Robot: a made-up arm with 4 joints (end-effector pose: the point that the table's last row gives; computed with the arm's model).
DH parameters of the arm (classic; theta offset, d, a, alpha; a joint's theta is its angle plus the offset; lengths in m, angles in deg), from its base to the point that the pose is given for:
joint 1: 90 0.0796 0.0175 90
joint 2: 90 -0.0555 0.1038 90
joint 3: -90 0.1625 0.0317 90
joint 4: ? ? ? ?
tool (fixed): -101.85 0.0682 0 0
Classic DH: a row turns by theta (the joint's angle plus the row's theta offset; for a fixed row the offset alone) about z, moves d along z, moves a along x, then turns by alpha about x.
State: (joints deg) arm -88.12 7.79 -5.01 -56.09
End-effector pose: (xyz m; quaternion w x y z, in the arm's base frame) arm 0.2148 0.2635 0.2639 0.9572 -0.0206 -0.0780 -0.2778
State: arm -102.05 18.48 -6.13 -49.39
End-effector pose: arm 0.2516 0.2003 0.3019 0.8796 -0.0116 -0.1684 -0.4449
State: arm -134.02 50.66 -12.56 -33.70
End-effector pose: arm 0.2234 0.0962 0.3873 0.5396 -0.0528 -0.4334 -0.7198
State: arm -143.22 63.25 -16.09 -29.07
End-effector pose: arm 0.1947 0.1005 0.4018 0.3967 -0.0840 -0.5260 -0.7476
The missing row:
joint 4: 78.15 0 0.1768 180
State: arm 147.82 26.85 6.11 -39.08
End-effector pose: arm 0.0891 -0.2644 0.3725 0.0708 -0.0929 -0.2186 -0.9688
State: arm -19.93 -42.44 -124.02 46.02
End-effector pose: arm -0.0292 0.3589 -0.0390 0.5410 0.0203 -0.8403 0.0300
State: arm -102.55 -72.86 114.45 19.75
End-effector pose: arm 0.1889 -0.0519 -0.2188 0.2272 -0.2062 -0.7200 0.6224
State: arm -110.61 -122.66 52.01 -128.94
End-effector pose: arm 0.2392 0.0063 -0.0816 0.4870 0.5742 0.5800 -0.3111
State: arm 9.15 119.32 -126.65 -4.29
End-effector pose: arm -0.0383 -0.1517 0.3702 0.3155 0.4062 -0.4345 -0.7394
